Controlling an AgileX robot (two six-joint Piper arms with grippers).
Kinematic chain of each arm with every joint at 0, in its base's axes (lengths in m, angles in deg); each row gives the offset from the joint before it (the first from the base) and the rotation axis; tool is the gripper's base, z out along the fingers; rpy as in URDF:
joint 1: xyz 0 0 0.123 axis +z
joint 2: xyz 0 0 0 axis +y
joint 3: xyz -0.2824 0 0.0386 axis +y
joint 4: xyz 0.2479 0 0.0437 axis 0.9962 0 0.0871
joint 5: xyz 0 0 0 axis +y
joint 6: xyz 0.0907 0 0.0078 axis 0.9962 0 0.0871
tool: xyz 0 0 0 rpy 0 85 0
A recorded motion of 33 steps. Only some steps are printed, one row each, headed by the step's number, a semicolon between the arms.
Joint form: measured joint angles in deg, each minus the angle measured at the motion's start. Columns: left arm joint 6, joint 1, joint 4, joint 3, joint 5, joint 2; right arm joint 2, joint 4, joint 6, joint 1, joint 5, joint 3.
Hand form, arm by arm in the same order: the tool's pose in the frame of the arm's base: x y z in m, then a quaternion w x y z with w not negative. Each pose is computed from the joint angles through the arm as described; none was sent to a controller.
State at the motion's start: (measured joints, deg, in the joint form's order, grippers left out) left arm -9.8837 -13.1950 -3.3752 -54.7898 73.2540 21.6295; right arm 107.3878 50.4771 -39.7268 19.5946 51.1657 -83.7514
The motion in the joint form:
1: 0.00 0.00 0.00 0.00 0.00 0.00; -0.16 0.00 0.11 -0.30 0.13 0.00
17: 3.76 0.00 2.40 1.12 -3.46 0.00; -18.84 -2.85 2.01 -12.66 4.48 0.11
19: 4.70 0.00 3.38 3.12 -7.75 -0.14; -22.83 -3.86 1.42 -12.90 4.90 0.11
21: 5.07 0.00 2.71 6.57 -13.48 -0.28; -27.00 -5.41 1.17 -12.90 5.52 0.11
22: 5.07 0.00 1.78 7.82 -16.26 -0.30; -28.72 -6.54 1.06 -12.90 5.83 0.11
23: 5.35 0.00 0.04 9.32 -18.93 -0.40; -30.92 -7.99 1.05 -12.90 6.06 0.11
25: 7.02 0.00 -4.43 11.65 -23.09 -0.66; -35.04 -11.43 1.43 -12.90 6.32 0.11
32: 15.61 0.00 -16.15 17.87 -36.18 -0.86; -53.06 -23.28 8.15 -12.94 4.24 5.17
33: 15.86 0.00 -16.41 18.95 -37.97 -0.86; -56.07 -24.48 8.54 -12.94 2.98 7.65
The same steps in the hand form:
1: 0.0082 -0.0072 0.3828 0.44572 0.03109 0.88648 -0.12053; 0.3640 0.1856 0.2617 0.22240 -0.26021 0.87572 0.34051
17: 0.0144 -0.0049 0.3822 0.47083 0.05537 0.87601 -0.08867; 0.3244 0.0954 0.3780 0.36359 -0.22192 0.85351 0.30012
19: 0.0216 -0.0051 0.3787 0.49117 0.06059 0.86532 -0.07941; 0.3059 0.0912 0.3993 0.39196 -0.23813 0.84121 0.28641
21: 0.0317 -0.0084 0.3701 0.50849 0.06269 0.85442 -0.08645; 0.2847 0.0877 0.4195 0.41785 -0.25546 0.82907 0.26978
22: 0.0356 -0.0105 0.3678 0.51857 0.06180 0.84735 -0.09626; 0.2757 0.0857 0.4269 0.42754 -0.26382 0.82499 0.25884
23: 0.0391 -0.0136 0.3643 0.52557 0.06206 0.84114 -0.11137; 0.2640 0.0831 0.4360 0.44071 -0.27238 0.81962 0.24456
25: 0.0432 -0.0199 0.3590 0.53586 0.06742 0.82922 -0.14390; 0.2419 0.0771 0.4516 0.46479 -0.28483 0.81103 0.21233
32: 0.0561 -0.0320 0.3480 0.58174 0.08351 0.78361 -0.20141; 0.1473 0.0517 0.4836 0.55254 -0.25980 0.78306 0.11844
33: 0.0586 -0.0321 0.3448 0.58674 0.07988 0.78027 -0.20135; 0.1349 0.0483 0.4800 0.56376 -0.25425 0.77847 0.10730

